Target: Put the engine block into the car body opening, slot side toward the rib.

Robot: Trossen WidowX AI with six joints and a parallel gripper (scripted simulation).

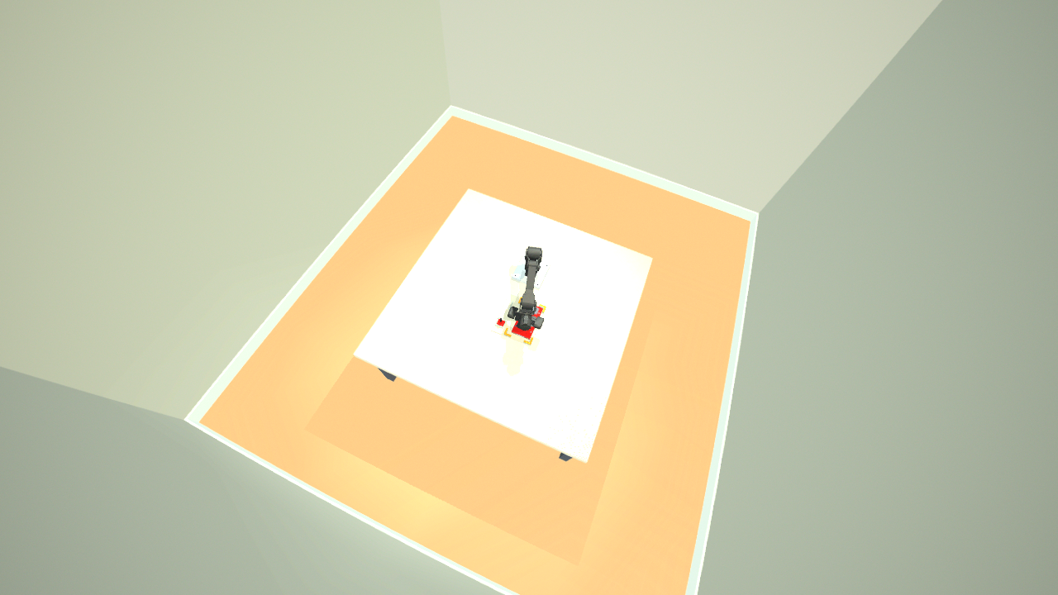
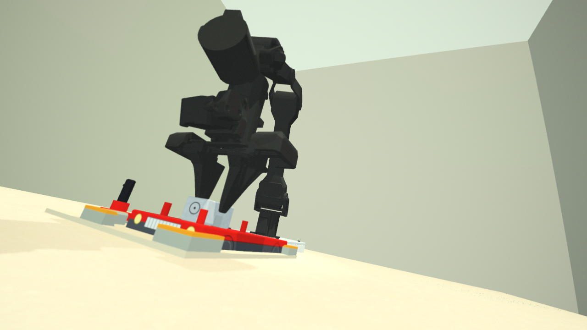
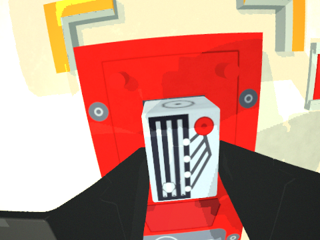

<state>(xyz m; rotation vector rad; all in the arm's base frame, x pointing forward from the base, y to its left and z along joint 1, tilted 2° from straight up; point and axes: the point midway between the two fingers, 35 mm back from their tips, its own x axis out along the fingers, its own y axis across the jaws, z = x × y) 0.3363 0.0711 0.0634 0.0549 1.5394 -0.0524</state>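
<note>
The engine block lies 1 cm below my gripper tip.
</note>
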